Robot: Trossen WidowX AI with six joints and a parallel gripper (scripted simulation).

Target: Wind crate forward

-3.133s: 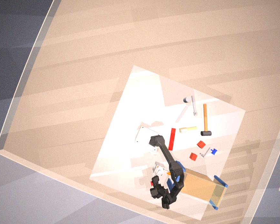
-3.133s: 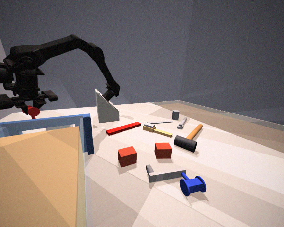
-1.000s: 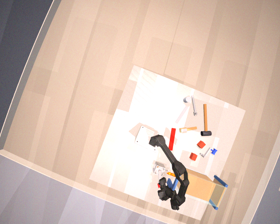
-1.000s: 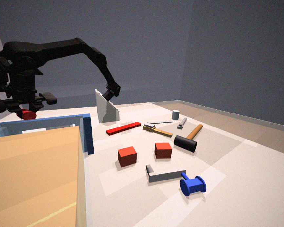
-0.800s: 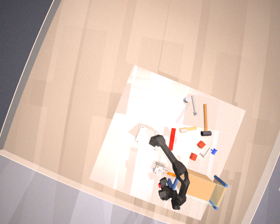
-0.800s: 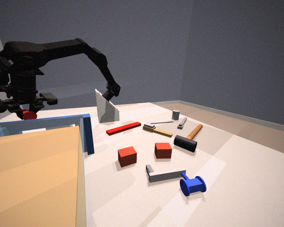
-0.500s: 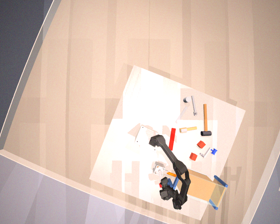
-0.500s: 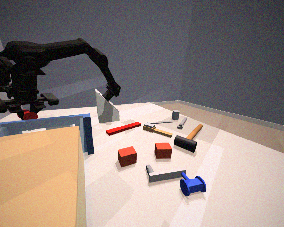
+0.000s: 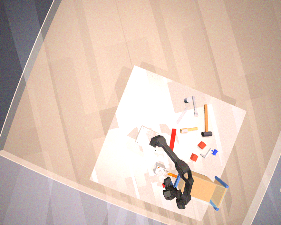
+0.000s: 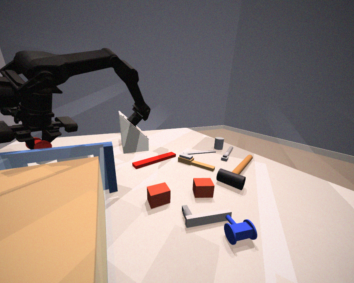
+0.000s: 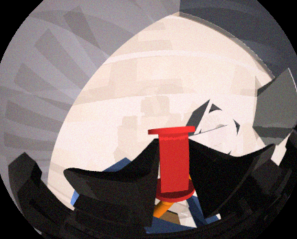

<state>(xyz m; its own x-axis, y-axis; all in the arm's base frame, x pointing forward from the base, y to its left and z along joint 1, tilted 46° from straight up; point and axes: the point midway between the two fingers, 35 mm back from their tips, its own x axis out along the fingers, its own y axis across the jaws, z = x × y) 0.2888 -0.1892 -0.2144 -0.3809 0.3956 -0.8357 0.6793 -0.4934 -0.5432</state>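
Now: the winch handle 20 mm behind my gripper tip, 30 mm to the left of it and 30 mm below it. Also, from my gripper tip: red knob: 10 mm ahead, 10 mm to the left; winch: 80 mm behind, 60 mm to the left, 100 mm below; blue steel frame: 90 mm ahead, 90 mm to the left, 30 mm below.
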